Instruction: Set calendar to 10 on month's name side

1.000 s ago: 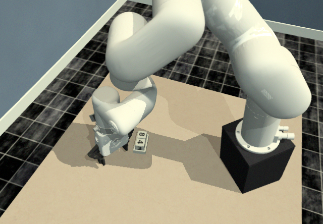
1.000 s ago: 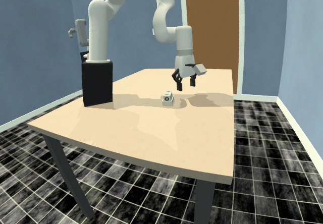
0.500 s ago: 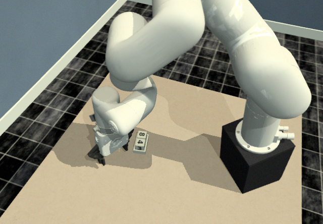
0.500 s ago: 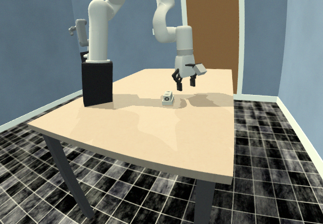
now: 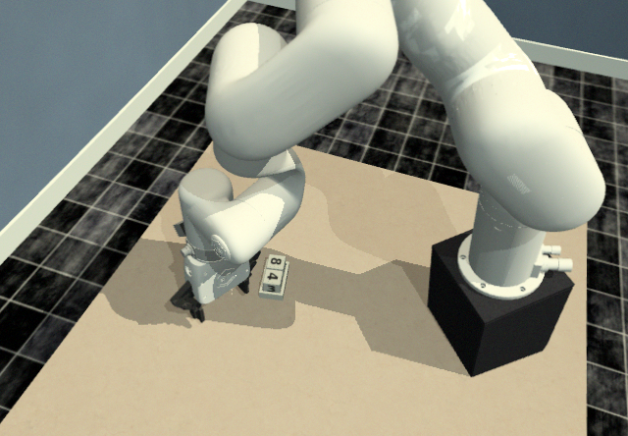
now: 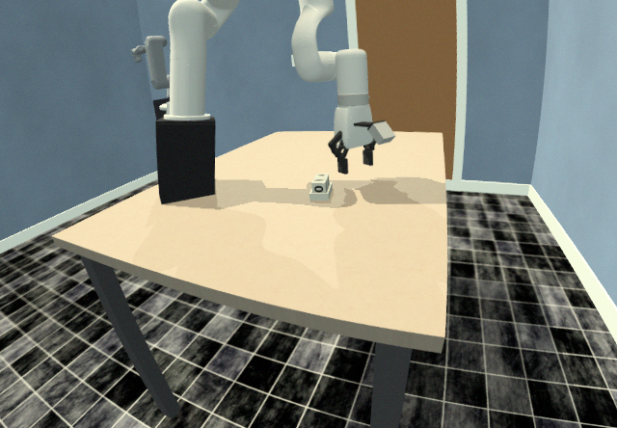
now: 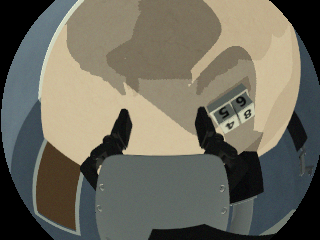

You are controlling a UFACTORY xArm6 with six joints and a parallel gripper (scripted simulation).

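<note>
Right now the white cube is 100 mm to the right of my hand, 80 mm behind it and 20 mm below it. Also, from my hand: tray: 90 mm to the right, 80 mm behind, 40 mm below.
</note>
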